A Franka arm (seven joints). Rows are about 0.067 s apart.
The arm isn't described. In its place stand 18 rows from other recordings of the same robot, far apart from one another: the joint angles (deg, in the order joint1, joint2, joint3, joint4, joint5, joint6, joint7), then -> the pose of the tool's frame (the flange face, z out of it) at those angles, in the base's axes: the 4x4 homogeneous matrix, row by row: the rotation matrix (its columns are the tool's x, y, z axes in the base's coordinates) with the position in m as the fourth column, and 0 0 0 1 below.
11.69 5.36 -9.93 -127.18 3.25 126.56 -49.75 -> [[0.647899 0.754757 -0.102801 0.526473], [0.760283 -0.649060 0.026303 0.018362], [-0.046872 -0.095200 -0.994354 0.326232], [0 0 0 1]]
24.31 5.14 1.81 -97.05 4.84 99.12 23.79 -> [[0.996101 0.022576 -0.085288 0.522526], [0.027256 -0.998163 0.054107 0.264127], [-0.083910 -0.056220 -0.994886 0.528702], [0 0 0 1]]
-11.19 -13.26 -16.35 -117.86 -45.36 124.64 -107.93 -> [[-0.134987 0.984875 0.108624 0.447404], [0.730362 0.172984 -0.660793 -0.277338], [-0.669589 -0.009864 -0.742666 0.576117], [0 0 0 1]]
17.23 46.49 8.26 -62.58 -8.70 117.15 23.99 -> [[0.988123 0.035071 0.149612 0.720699], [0.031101 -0.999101 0.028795 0.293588], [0.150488 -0.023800 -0.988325 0.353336], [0 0 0 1]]
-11.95 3.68 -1.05 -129.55 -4.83 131.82 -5.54 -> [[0.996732 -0.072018 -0.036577 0.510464], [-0.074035 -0.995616 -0.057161 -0.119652], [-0.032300 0.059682 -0.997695 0.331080], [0 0 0 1]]
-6.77 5.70 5.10 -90.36 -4.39 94.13 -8.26 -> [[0.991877 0.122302 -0.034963 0.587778], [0.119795 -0.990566 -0.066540 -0.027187], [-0.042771 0.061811 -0.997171 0.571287], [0 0 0 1]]
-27.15 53.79 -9.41 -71.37 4.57 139.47 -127.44 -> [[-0.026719 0.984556 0.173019 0.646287], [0.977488 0.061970 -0.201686 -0.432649], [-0.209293 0.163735 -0.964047 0.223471], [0 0 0 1]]
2.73 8.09 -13.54 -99.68 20.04 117.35 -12.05 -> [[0.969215 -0.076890 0.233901 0.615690], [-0.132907 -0.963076 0.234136 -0.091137], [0.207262 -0.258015 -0.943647 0.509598], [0 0 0 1]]
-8.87 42.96 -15.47 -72.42 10.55 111.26 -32.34 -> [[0.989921 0.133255 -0.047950 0.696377], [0.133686 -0.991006 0.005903 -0.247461], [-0.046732 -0.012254 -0.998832 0.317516], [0 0 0 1]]
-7.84 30.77 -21.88 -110.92 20.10 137.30 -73.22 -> [[0.855873 0.517121 0.008221 0.543739], [0.516313 -0.855244 0.044484 -0.296982], [0.030035 -0.033827 -0.998976 0.220507], [0 0 0 1]]
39.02 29.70 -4.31 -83.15 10.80 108.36 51.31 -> [[0.929243 -0.342272 -0.139132 0.557484], [-0.334832 -0.939328 0.074503 0.413518], [-0.156191 -0.022646 -0.987467 0.381464], [0 0 0 1]]
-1.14 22.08 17.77 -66.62 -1.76 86.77 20.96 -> [[0.994356 -0.098778 -0.038721 0.642491], [-0.095605 -0.992463 0.076661 0.143193], [-0.046002 -0.072527 -0.996305 0.585115], [0 0 0 1]]
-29.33 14.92 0.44 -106.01 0.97 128.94 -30.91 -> [[0.991367 0.021408 0.129354 0.556000], [0.028618 -0.998123 -0.054144 -0.306594], [0.127952 0.057379 -0.990119 0.396816], [0 0 0 1]]
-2.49 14.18 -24.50 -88.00 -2.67 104.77 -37.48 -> [[0.978263 0.207311 -0.004865 0.579773], [0.203860 -0.965743 -0.160565 -0.268783], [-0.037985 0.156083 -0.987013 0.529102], [0 0 0 1]]
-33.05 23.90 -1.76 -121.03 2.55 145.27 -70.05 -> [[0.835698 0.549041 0.012744 0.476168], [0.548999 -0.835795 0.006879 -0.331609], [0.014429 0.001247 -0.999895 0.215232], [0 0 0 1]]
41.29 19.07 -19.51 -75.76 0.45 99.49 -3.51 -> [[0.888549 0.439878 0.130341 0.601270], [0.449430 -0.891640 -0.054682 0.280910], [0.092164 0.107167 -0.989960 0.565474], [0 0 0 1]]
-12.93 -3.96 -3.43 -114.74 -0.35 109.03 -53.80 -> [[0.792309 0.609388 -0.029879 0.511600], [0.609812 -0.792514 0.007052 -0.151221], [-0.019382 -0.023808 -0.999529 0.485135], [0 0 0 1]]
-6.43 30.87 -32.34 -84.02 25.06 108.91 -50.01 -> [[0.990453 0.115430 0.075352 0.596378], [0.106741 -0.988113 0.110628 -0.353237], [0.087226 -0.101529 -0.991001 0.403451], [0 0 0 1]]
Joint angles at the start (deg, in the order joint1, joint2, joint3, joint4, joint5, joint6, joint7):
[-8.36, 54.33, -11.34, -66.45, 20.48, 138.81, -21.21]
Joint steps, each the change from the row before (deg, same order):
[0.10, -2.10, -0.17, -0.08, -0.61, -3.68, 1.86]
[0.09, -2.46, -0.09, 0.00, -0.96, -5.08, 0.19]
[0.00, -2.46, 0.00, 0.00, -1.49, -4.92, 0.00]
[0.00, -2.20, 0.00, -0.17, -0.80, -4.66, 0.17]
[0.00, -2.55, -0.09, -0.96, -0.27, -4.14, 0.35]
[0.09, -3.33, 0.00, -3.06, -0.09, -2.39, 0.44]
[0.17, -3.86, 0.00, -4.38, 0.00, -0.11, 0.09]
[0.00, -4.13, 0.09, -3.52, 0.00, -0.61, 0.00]
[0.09, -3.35, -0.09, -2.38, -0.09, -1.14, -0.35]
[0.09, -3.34, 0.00, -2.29, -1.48, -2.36, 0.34]
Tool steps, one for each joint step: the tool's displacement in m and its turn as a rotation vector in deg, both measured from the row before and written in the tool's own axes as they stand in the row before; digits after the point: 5 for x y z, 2 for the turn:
[0.00529, -0.00273, -0.02037, 0.70, -1.58, 1.29]
[0.00336, -0.00464, -0.02375, 0.89, -2.58, -0.66]
[0.00093, -0.00398, -0.02447, 0.39, -2.58, -1.08]
[-0.00255, -0.00380, -0.02052, 0.78, -2.60, -0.39]
[-0.00631, -0.00280, -0.01998, 1.05, -2.37, 0.29]
[-0.01190, -0.00269, -0.01548, 1.08, -1.90, 0.74]
[-0.01382, -0.00193, -0.01407, 0.71, -0.45, 0.58]
[-0.01306, -0.00301, -0.02251, 0.77, 0.17, 0.29]
[-0.01110, -0.00330, -0.02045, 0.59, -0.05, -0.27]
[-0.01426, -0.00373, -0.01819, -0.21, -1.55, -0.20]

